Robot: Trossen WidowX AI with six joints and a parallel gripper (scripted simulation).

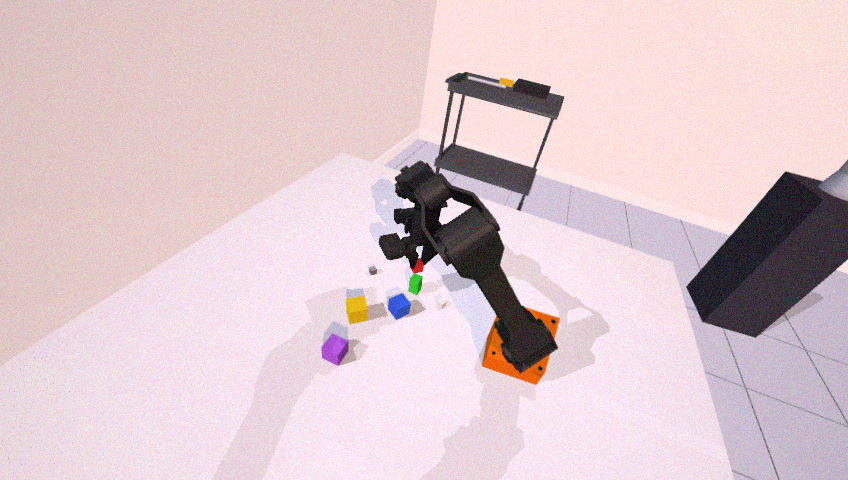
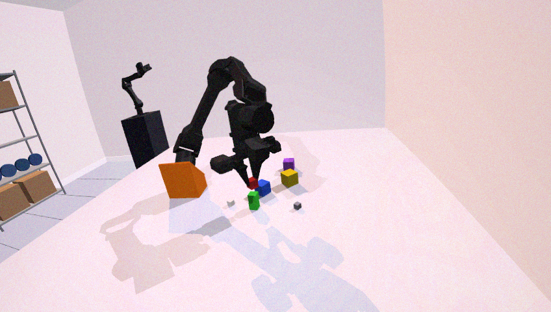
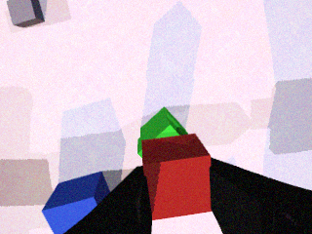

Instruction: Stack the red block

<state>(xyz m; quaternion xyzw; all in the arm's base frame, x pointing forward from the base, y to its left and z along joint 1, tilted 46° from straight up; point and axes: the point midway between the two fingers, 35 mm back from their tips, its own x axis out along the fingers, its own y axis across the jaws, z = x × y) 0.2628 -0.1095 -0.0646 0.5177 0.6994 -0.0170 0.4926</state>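
Now: gripper tip 1 cm short of the blue cube, 8 cm to the right of it and 6 cm above it. Also, from my gripper tip: tiny white cube 8 cm behind, 2 cm to the left, 7 cm below; red block right at my gripper tip; tiny grey cube 12 cm ahead, 1 cm to the right, 7 cm below.
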